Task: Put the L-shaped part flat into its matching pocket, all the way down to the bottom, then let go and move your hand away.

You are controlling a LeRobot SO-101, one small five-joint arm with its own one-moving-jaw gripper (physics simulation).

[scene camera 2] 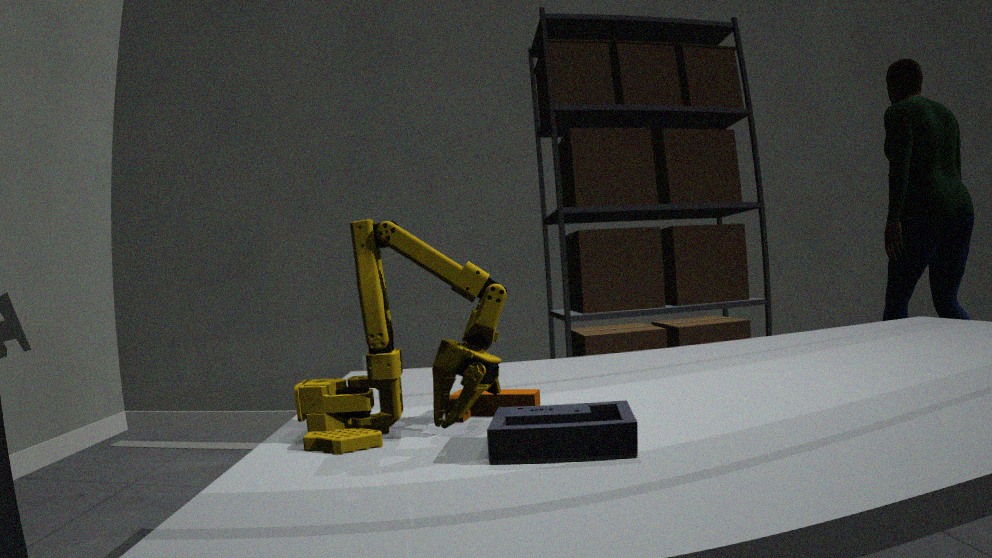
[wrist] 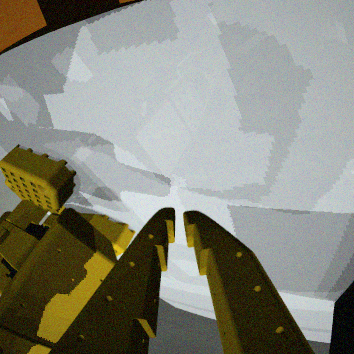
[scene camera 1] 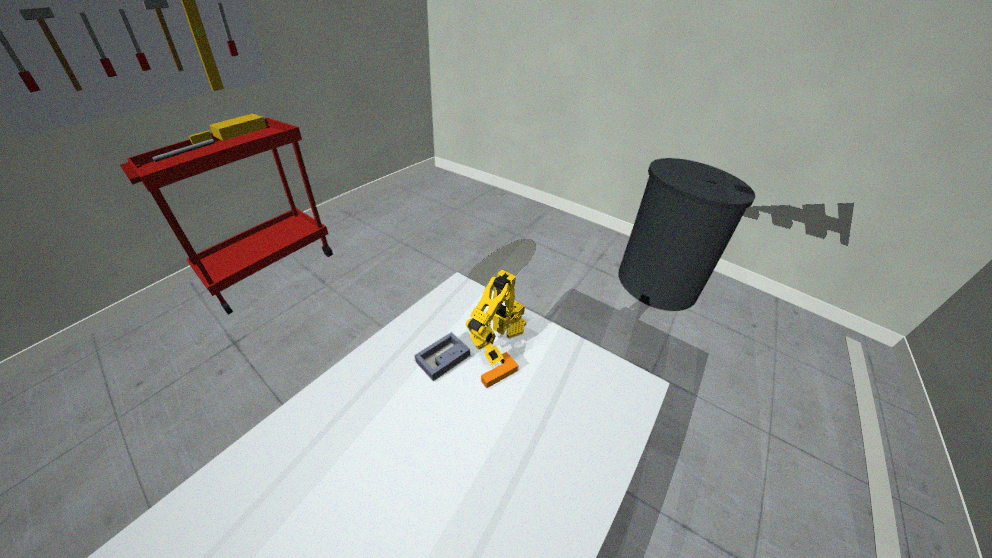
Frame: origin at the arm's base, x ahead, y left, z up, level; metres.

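Seen in the pictures: hand, its tool point: (scene camera 2: 440, 423) (wrist: 174, 220); arm's base, origin of its link: (scene camera 2: 364, 439) (wrist: 83, 200) (scene camera 1: 505, 329).
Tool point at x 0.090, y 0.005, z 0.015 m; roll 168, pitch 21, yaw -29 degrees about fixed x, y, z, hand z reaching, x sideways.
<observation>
Pixels of each thing's top centre, then the offset from my tool point to it. Level surfaces: height alone.
- orange L-shaped part, centre of its top: (scene camera 2: 492, 394) (scene camera 1: 497, 366) dx +0.065, dy +0.072, dz +0.015 m
- dark grey block with the pocket, centre of its top: (scene camera 2: 562, 414) (scene camera 1: 442, 352) dx +0.127, dy -0.084, dz +0.022 m
- white table, height of its surface: dz -0.015 m
The orange L-shaped part (scene camera 1: 499, 372) (scene camera 2: 516, 398) (wrist: 19, 21) lies on the table outside the pocket. In the wrist view it is cut off at the top left corner. The dark grey block with the pocket (scene camera 1: 450, 369) (scene camera 2: 563, 445) stands beside it; a raised piece fills part of its opening, and the pocket looks empty. My gripper (scene camera 2: 442, 424) (wrist: 179, 213) is shut on nothing, its jaw tips close together and pointing down low over the table, between the arm's base and the pocket block. It is apart from the orange part. The tips are hard to make out in scene camera 1.
The arm's yellow base (scene camera 2: 339, 440) stands at the table's end. The white table (scene camera 1: 346, 444) (scene camera 2: 797, 416) carries the part and the block. Beyond it are a red cart (scene camera 1: 228, 154), a dark bin (scene camera 1: 683, 242), a shelf rack (scene camera 2: 655, 212) with boxes and a standing person (scene camera 2: 926, 159).
</observation>
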